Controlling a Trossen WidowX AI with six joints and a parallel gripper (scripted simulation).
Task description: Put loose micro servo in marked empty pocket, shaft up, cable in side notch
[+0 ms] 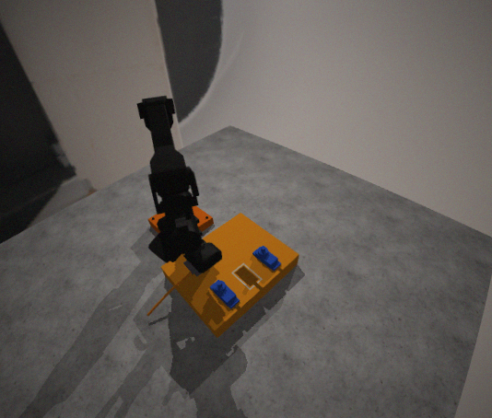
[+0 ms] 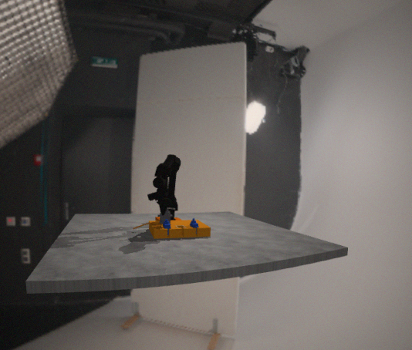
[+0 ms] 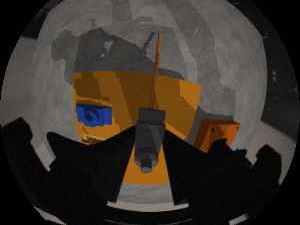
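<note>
My gripper tip is now 8 cm to the right of the orange deck and 7 cm above it.
</note>
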